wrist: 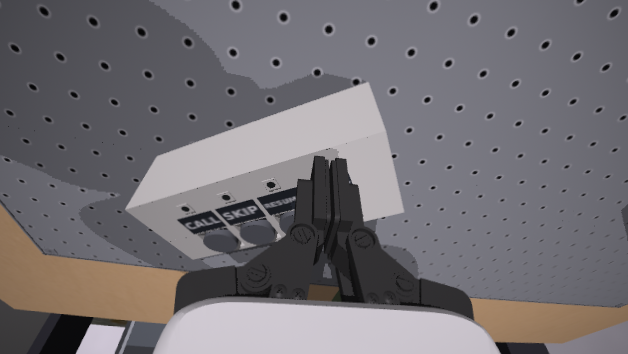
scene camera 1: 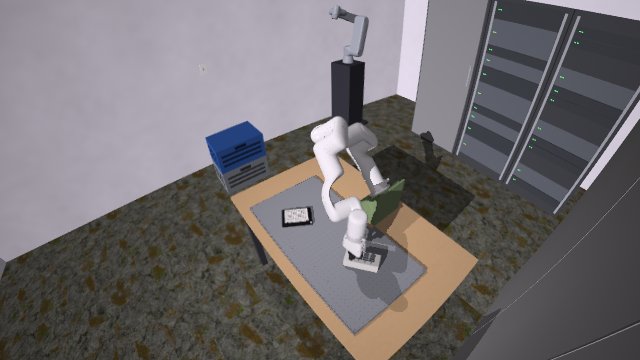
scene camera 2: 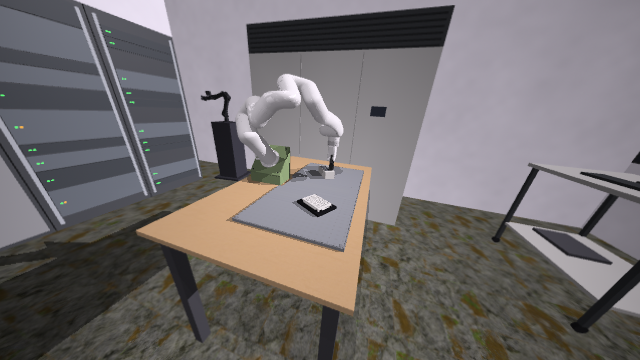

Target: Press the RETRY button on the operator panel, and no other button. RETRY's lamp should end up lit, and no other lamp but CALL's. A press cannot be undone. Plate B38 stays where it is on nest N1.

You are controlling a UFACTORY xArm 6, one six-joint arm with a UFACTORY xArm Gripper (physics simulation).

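Pixels of known places: gripper, fingertip midpoint: [wrist: 325, 176] [scene camera 1: 351, 258] [scene camera 2: 331, 169]; arm's base, link origin: [scene camera 1: 379, 191] [scene camera 2: 270, 158].
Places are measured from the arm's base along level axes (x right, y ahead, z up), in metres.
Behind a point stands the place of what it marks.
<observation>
The operator panel, a pale box [scene camera 1: 367, 267] @[x -0.213, y 0.367, z -0.100 m] [scene camera 2: 327, 174] @[x -0.086, y 0.372, z -0.094 m] [wrist: 270, 130] @[x -0.168, y 0.390, z -0.111 m], stands on the perforated grey board. In the wrist view the CALL button [wrist: 221, 241] @[x -0.199, y 0.319, z -0.074 m] and SKIP button [wrist: 257, 233] @[x -0.173, y 0.331, z -0.074 m] show, and the RESUME label [wrist: 280, 201] @[x -0.158, y 0.363, z -0.076 m] is partly covered. RETRY's button, label and lamp are hidden behind the fingers. The lamps of CALL [wrist: 185, 208] @[x -0.217, y 0.351, z -0.076 m], SKIP [wrist: 226, 197] @[x -0.190, y 0.364, z -0.076 m] and RESUME [wrist: 271, 185] @[x -0.164, y 0.377, z -0.076 m] look dark. My gripper [scene camera 1: 352, 256] @[x -0.134, y 0.390, z -0.073 m] [scene camera 2: 331, 167] @[x -0.134, y 0.390, z -0.073 m] [wrist: 325, 176] @[x -0.134, y 0.390, z -0.073 m] is shut and empty, its tips over the panel's RETRY end; contact cannot be told. White plate B38 [scene camera 1: 296, 215] @[x 0.276, y 0.368, z -0.104 m] [scene camera 2: 317, 202] @[x 0.288, y 0.371, z -0.107 m] lies on black nest N1 [scene camera 1: 287, 224] @[x 0.271, y 0.439, z -0.117 m].
The grey board [scene camera 1: 300, 245] @[x 0.125, y 0.479, z -0.129 m] [scene camera 2: 280, 215] @[x 0.406, y 0.228, z -0.129 m] [wrist: 475, 100] @[x -0.034, y 0.415, z -0.129 m] lies on a wooden table [scene camera 1: 445, 250] @[x -0.464, y -0.004, z -0.142 m] [scene camera 2: 210, 220] @[x 0.493, y -0.043, z -0.142 m]. A green upright block [scene camera 1: 387, 205] @[x -0.075, y 0.026, z -0.040 m] [scene camera 2: 272, 172] @[x 0.068, y 0.043, z -0.066 m] stands by the arm's base. Blue [scene camera 1: 237, 145] and grey [scene camera 1: 245, 175] crates stand on the floor beyond the table.
</observation>
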